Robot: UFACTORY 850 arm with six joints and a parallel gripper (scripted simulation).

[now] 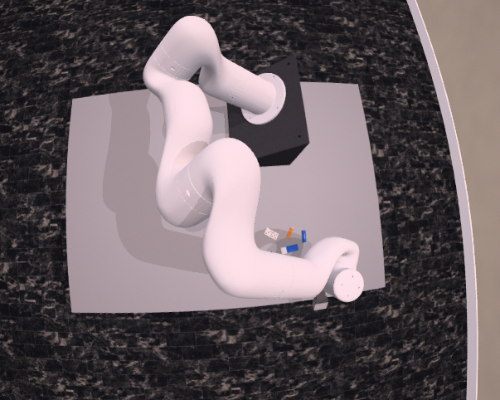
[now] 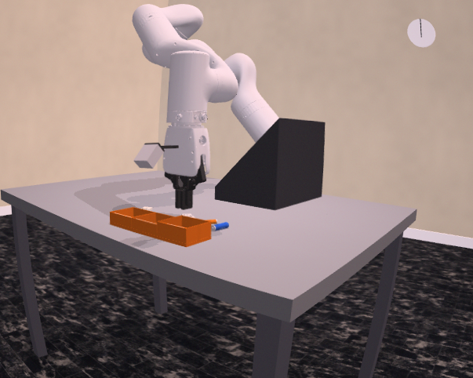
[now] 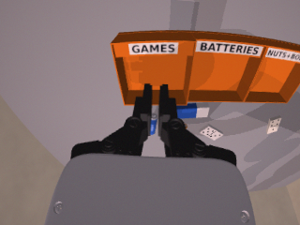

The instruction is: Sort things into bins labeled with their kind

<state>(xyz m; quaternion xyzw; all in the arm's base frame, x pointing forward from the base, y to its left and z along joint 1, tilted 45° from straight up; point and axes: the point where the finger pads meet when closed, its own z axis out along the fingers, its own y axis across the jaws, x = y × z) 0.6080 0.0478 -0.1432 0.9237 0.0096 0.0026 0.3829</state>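
Right now the orange battery is 14 cm behind my hand, 8 cm below it and 5 cm to the right of it. Also, from my hand: blue-and-white block 8 cm below, 8 cm behind, 6 cm to the right; blue battery 12 cm behind, 8 cm below; orange three-compartment bin 8 cm to the right, 7 cm below, 1 cm ahead.
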